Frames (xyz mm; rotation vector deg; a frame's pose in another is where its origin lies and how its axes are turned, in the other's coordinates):
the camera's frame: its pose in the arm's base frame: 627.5 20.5 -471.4 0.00 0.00 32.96
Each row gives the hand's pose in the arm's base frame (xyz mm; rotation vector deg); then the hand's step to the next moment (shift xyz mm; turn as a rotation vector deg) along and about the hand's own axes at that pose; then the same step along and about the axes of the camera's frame.
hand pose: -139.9 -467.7 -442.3 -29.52 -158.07 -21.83
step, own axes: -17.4 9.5 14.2 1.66 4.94 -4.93
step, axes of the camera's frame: 17.3 -2.1 -17.1 3.26 1.96 6.08
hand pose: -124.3 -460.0 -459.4 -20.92 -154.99 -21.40
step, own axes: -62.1 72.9 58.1 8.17 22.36 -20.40
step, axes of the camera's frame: 88.5 30.0 -61.8 14.10 10.16 26.10
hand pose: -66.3 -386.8 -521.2 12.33 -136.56 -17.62
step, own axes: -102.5 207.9 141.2 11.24 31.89 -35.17
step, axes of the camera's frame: 104.6 225.6 -108.7 23.34 11.35 41.31
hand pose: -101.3 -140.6 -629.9 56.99 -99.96 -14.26
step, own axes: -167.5 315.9 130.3 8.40 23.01 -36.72
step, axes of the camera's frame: -60.2 375.3 18.3 26.70 5.46 34.73
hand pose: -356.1 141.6 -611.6 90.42 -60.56 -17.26
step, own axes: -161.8 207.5 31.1 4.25 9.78 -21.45
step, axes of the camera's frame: -111.9 208.8 118.6 16.84 2.70 16.82
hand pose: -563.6 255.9 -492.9 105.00 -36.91 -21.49
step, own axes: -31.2 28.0 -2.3 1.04 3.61 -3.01
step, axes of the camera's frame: -18.5 27.9 25.3 1.75 -0.20 4.48
